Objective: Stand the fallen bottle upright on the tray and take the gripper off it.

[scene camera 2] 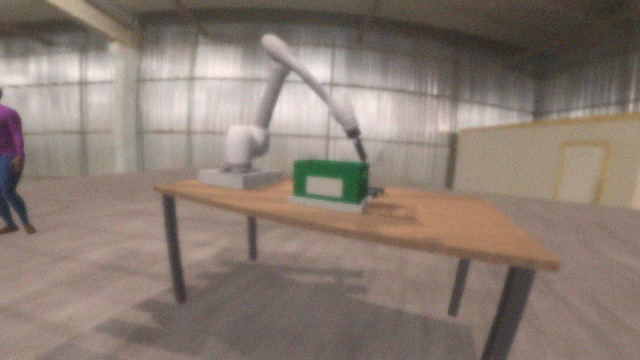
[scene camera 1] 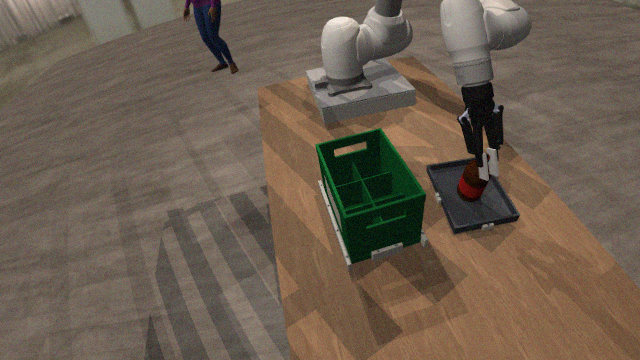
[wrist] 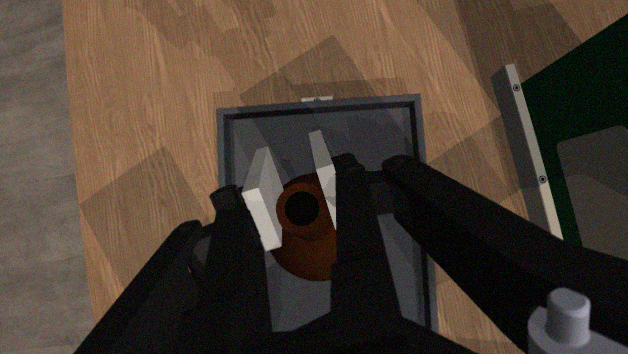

Observation:
In view: my gripper (scene camera 1: 489, 176) and a brown bottle (scene camera 1: 470, 188).
The brown bottle also shows in the wrist view (wrist: 308, 249). My gripper is seen too in the wrist view (wrist: 295, 161).

